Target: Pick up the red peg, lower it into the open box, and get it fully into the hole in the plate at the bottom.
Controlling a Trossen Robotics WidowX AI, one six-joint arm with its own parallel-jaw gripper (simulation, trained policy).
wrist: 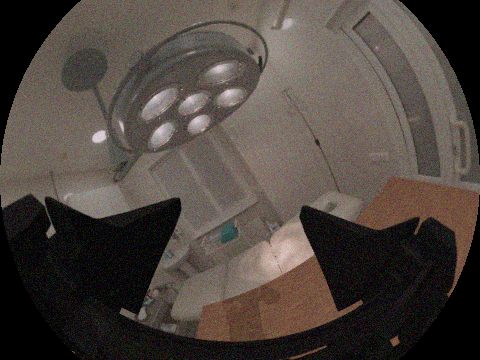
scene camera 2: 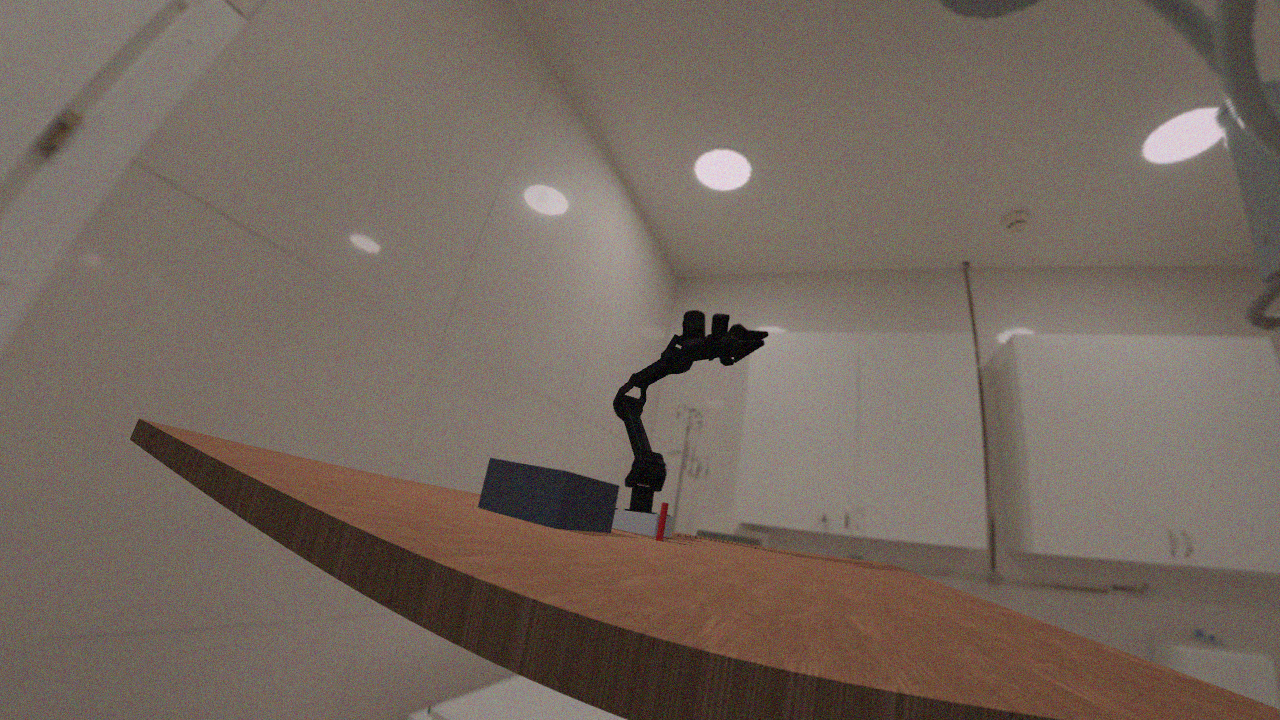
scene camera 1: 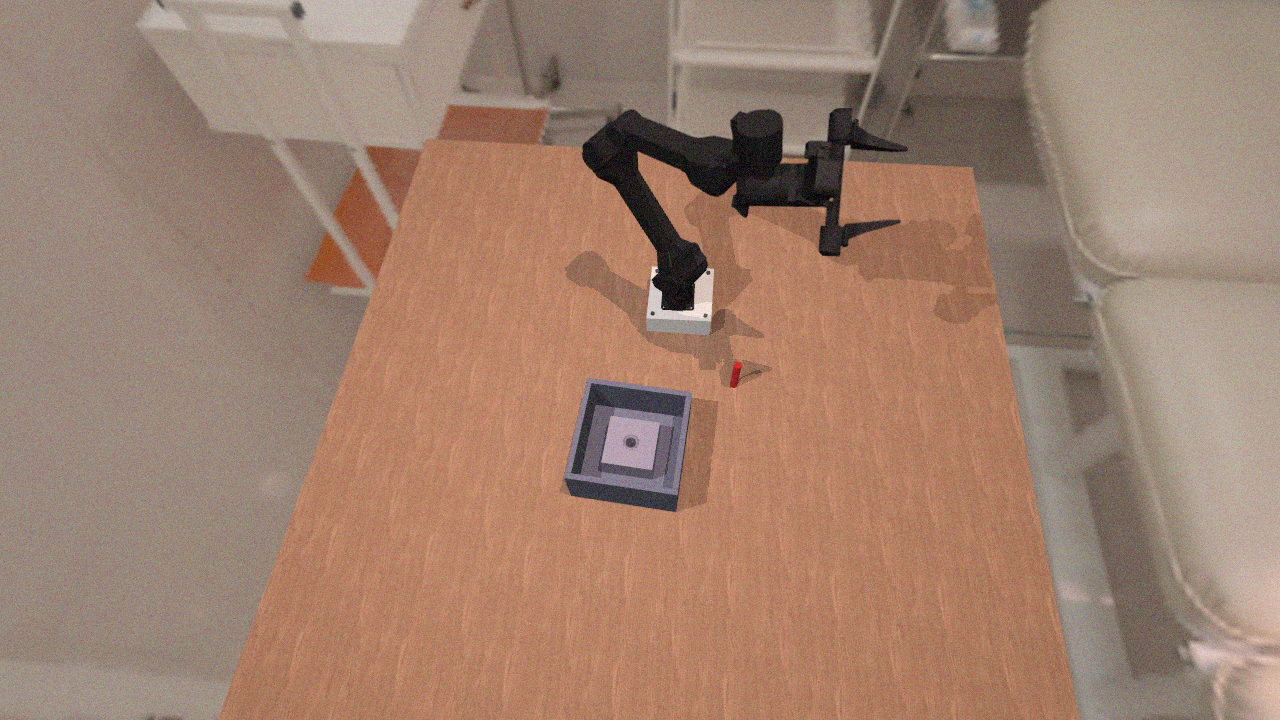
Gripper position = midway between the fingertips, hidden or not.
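My gripper (scene camera 1: 903, 185) is there in scene camera 1, and I also see my gripper (wrist: 243, 209) in the wrist view and my gripper (scene camera 2: 766, 338) in scene camera 2. There is a blue-grey box (scene camera 1: 584, 476) too, and in the wrist view the box is out of frame. I see a pale plate (scene camera 1: 631, 445) as well; in the wrist view the plate is out of frame.
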